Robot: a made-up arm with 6 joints.
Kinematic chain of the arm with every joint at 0, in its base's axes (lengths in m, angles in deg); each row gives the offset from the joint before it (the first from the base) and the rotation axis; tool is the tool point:
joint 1: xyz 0 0 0.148 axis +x
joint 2: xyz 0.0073 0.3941 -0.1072 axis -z
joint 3: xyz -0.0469 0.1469 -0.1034 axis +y
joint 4: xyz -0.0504 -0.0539 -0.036 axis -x
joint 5: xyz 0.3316 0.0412 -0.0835 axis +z
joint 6: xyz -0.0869 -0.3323 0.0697 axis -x
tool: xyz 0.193 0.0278 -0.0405
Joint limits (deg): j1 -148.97..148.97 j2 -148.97..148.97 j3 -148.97..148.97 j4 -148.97..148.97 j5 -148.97..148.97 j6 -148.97..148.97
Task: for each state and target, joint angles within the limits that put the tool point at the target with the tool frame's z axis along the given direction. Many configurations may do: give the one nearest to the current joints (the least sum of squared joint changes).
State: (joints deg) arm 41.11 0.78 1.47 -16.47 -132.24 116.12
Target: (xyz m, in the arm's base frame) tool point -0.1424 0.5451 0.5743 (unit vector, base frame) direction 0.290 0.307 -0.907
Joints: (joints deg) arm 56.57 5.48 36.63 10.84 -122.97 119.88
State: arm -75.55 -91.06 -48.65 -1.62 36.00 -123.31
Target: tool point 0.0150 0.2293 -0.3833 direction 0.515 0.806 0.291
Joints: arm -98.49 -83.11 -66.00 46.68 33.37 -89.00
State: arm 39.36 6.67 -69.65 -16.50 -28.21 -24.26
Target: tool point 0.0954 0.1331 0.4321 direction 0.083 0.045 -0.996
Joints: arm 60.61 -10.97 -110.13 -34.29 -40.18 -46.52
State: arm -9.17 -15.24 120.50 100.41 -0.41 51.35
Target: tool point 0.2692 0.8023 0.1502 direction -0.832 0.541 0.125
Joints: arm 38.76 -13.06 70.57 117.71 0.75 19.84
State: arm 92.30 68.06 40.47 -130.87 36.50 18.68
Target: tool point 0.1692 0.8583 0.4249 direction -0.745 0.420 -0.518
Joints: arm 74.59 31.34 61.85 -109.94 37.53 -26.66
